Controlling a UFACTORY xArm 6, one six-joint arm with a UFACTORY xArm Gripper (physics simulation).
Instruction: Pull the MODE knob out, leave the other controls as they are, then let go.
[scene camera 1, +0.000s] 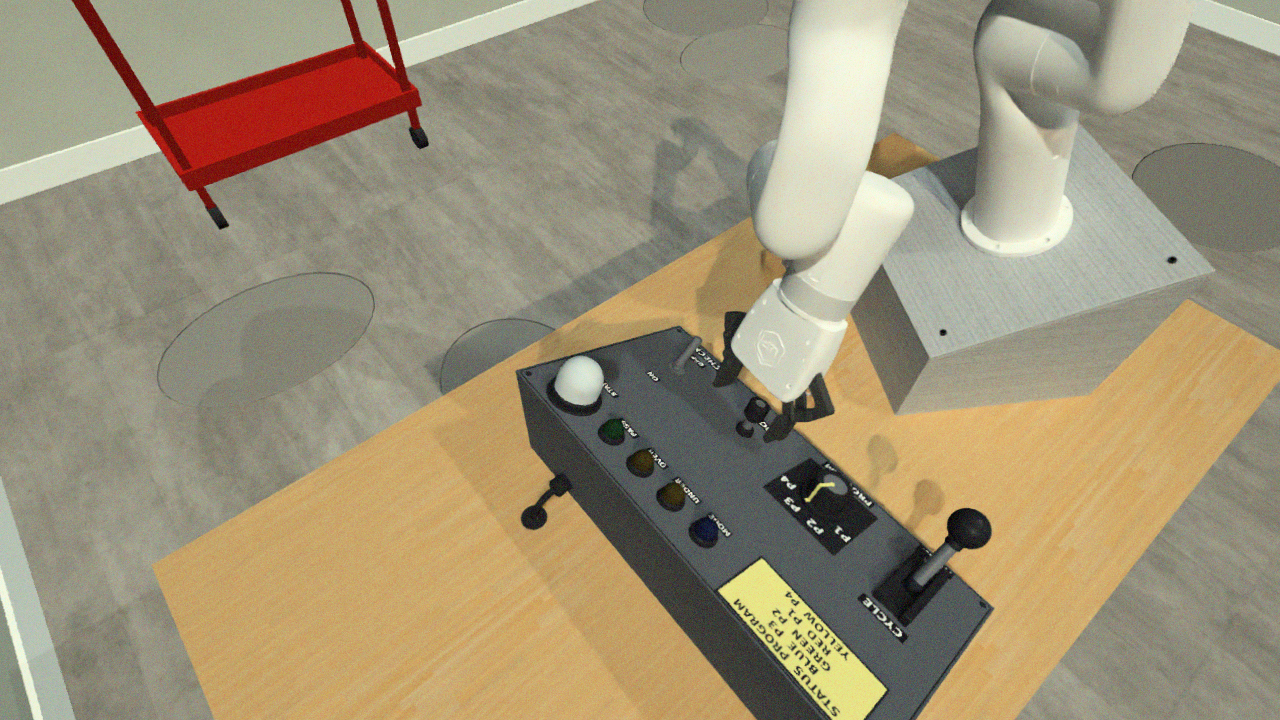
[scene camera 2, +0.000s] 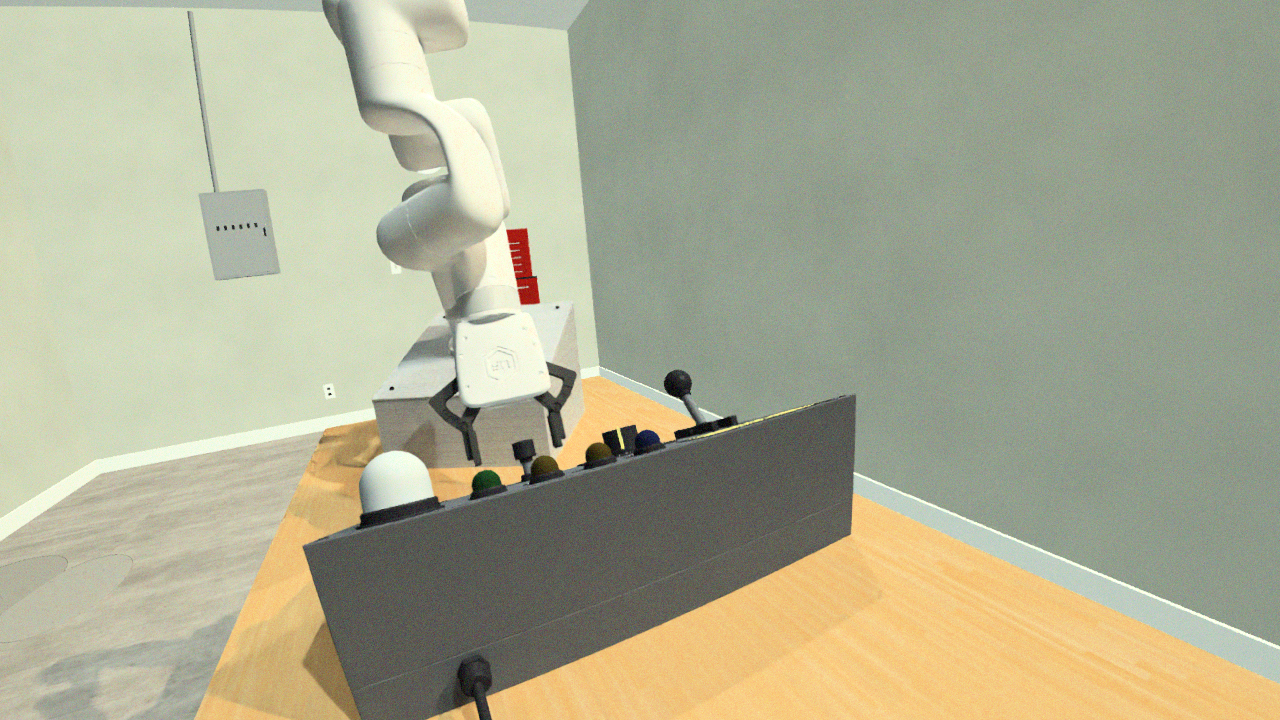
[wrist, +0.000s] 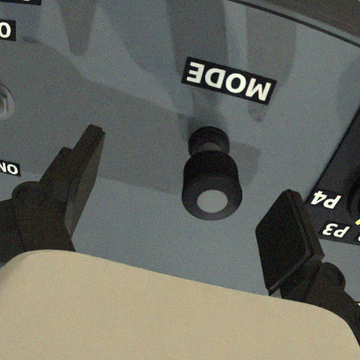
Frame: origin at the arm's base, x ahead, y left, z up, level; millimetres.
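Seen in the pictures: gripper, fingertip midpoint: (scene camera 1: 746, 410) (scene camera 2: 519, 456); arm's base, origin of the base link: (scene camera 1: 1014, 220).
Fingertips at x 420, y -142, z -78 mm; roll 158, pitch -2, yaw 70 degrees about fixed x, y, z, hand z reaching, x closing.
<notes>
Pixels of each thing's top centre, then the offset from my fingertips to it. "spot": a spot on its surface instead. Level surfaces: height alone.
- MODE knob, middle of its top: (scene camera 1: 758, 403) (scene camera 2: 522, 438) dx -6, dy +10, dz +17 mm
- toggle switch, middle of its top: (scene camera 1: 689, 342) dx -37, dy -106, dz +10 mm
- program dial, middle of its top: (scene camera 1: 834, 483) (scene camera 2: 619, 423) dx +29, dy +125, dz +10 mm
- CYCLE lever, middle of its top: (scene camera 1: 977, 520) (scene camera 2: 676, 370) dx +1, dy +255, dz +46 mm
- white dome lamp, surface spot: (scene camera 2: 396, 483) (scene camera 1: 564, 386) spot: dx +138, dy -156, dz +69 mm
- wooden table, its level: dz -119 mm
The MODE knob (scene camera 1: 757, 409) (scene camera 2: 523, 449) (wrist: 211, 185) is a black cylinder with a pale end disc, standing on a narrower stem from the grey control box (scene camera 1: 716, 429) (scene camera 2: 608, 537) (wrist: 150, 220). Its MODE label (wrist: 229, 80) shows beside it in the wrist view. My gripper (scene camera 1: 754, 398) (scene camera 2: 517, 452) (wrist: 189, 183) is open and empty. In the wrist view its two fingers stand on either side of the knob, with a gap on each side. Neither finger is seen to touch the knob.
The box carries a toggle switch (scene camera 1: 687, 354), a program dial (scene camera 1: 827, 488), a CYCLE lever (scene camera 1: 967, 530) (scene camera 2: 677, 385), a white dome lamp (scene camera 1: 579, 381) (scene camera 2: 396, 483) and several small lamps. The box stands on a wooden table (scene camera 1: 358, 573) (scene camera 2: 1029, 608). A red cart (scene camera 1: 304, 145) stands on the floor.
</notes>
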